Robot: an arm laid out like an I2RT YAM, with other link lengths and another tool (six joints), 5 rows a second.
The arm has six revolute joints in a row. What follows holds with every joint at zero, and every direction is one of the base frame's.
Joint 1 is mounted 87.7 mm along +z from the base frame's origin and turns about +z.
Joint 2 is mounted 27.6 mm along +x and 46.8 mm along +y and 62.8 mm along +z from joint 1 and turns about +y.
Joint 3 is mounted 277.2 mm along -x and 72.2 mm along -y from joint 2 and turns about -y.
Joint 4 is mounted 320.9 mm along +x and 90.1 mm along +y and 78.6 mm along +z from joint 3 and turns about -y.
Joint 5 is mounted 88.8 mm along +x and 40.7 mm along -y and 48.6 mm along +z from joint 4 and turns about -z.
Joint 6 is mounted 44.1 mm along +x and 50.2 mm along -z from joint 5 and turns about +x.
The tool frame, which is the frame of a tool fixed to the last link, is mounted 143 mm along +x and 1 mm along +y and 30 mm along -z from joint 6; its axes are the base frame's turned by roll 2.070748, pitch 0.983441 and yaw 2.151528 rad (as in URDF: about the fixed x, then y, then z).
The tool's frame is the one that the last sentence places.
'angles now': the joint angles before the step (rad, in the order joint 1, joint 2, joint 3, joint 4, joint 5, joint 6). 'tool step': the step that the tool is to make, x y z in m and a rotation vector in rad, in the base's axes. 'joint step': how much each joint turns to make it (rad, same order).
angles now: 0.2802 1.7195 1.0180 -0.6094 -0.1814 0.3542
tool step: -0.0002 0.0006 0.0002 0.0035 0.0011 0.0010
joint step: -0.0002 0.0001 0.0002 -0.0003 -0.0038 -0.0002
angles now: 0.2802 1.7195 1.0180 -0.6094 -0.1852 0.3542
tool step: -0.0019 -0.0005 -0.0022 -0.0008 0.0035 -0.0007
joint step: 0.0001 0.0000 -0.0070 0.0036 0.0000 0.0008
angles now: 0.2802 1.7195 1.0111 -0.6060 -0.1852 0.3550
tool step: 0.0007 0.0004 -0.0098 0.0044 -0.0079 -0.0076
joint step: -0.0001 0.0113 -0.0222 0.0438 0.0000 0.0079
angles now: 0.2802 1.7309 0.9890 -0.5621 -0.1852 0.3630
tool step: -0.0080 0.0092 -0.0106 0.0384 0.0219 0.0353
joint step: 0.0067 0.0230 -0.0159 0.0252 -0.0489 -0.0170
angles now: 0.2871 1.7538 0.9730 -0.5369 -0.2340 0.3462
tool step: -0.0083 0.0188 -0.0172 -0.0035 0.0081 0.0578
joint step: 0.0511 0.0500 0.0001 0.0396 -0.0008 -0.0069
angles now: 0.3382 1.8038 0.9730 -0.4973 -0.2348 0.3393
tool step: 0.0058 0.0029 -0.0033 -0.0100 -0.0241 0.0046
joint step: 0.0100 0.0123 0.0038 0.0280 0.0183 0.0009
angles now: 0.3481 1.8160 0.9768 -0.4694 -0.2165 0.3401
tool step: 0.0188 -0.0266 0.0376 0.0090 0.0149 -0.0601
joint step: -0.0823 -0.0461 0.0761 -0.1378 -0.0183 -0.0187
